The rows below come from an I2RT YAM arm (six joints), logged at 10 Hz.
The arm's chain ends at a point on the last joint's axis. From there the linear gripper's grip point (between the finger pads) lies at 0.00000 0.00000 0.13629 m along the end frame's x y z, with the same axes.
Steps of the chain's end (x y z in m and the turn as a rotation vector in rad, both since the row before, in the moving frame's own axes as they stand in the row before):
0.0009 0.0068 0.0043 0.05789 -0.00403 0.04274
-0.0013 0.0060 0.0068 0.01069 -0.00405 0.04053
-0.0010 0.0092 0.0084 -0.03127 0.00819 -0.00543
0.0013 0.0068 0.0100 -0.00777 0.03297 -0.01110
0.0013 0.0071 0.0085 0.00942 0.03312 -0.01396
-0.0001 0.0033 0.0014 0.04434 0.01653 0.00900
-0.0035 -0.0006 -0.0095 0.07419 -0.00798 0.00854
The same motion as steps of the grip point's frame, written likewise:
0.0005 -0.0011 0.0041 0.05789 -0.00403 0.04274
-0.0018 0.0045 0.0068 0.01069 -0.00405 0.04053
0.0001 0.0135 0.0083 -0.03127 0.00819 -0.00543
0.0058 0.0078 0.0099 -0.00777 0.03297 -0.01110
0.0058 0.0058 0.0084 0.00942 0.03312 -0.01396
0.0022 -0.0027 0.0012 0.04434 0.01653 0.00900
-0.0045 -0.0107 -0.0099 0.07419 -0.00798 0.00854

